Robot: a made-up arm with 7 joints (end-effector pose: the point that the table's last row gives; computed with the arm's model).
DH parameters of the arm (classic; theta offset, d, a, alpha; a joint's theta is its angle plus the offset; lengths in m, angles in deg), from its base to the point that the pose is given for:
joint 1: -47 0 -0.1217 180
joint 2: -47 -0.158 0.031 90
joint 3: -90 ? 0.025 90
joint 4: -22.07 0 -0.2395 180
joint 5: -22.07 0.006 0.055 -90
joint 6: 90 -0.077 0.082 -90
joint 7: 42.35 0 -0.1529 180
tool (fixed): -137.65 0.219 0 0
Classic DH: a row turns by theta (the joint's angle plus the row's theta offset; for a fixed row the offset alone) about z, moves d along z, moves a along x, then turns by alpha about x.
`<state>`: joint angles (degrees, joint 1 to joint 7).
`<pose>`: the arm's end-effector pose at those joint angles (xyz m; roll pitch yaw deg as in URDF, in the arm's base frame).
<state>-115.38 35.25 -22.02 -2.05 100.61 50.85 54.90</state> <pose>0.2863 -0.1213 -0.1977 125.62 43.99 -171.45</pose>
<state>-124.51 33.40 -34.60 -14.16 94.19 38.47 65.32</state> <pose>0.2120 -0.2072 -0.2031 133.61 36.27 -155.10</pose>
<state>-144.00 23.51 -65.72 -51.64 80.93 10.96 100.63</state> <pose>0.0598 -0.3322 -0.1433 120.05 26.93 -116.73</pose>
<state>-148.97 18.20 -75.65 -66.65 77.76 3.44 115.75</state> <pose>0.0368 -0.3500 -0.1101 108.01 33.01 -104.10</pose>
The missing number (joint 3, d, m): 0.219
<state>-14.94 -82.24 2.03 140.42 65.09 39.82 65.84</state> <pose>-0.2489 -0.0230 0.4064 -51.47 -69.60 71.00</pose>
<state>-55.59 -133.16 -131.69 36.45 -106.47 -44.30 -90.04</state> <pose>-0.0385 0.4126 0.6064 -10.32 -23.63 17.05</pose>
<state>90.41 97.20 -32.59 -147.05 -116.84 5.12 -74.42</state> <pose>-0.3084 0.2057 0.6645 -34.51 -34.74 86.48</pose>
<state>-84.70 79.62 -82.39 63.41 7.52 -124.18 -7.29</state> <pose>-0.1728 0.0520 0.2925 -2.23 38.84 144.33</pose>
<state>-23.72 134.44 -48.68 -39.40 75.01 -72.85 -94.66</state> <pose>-0.0784 -0.1684 0.3526 -39.72 -34.06 57.47</pose>
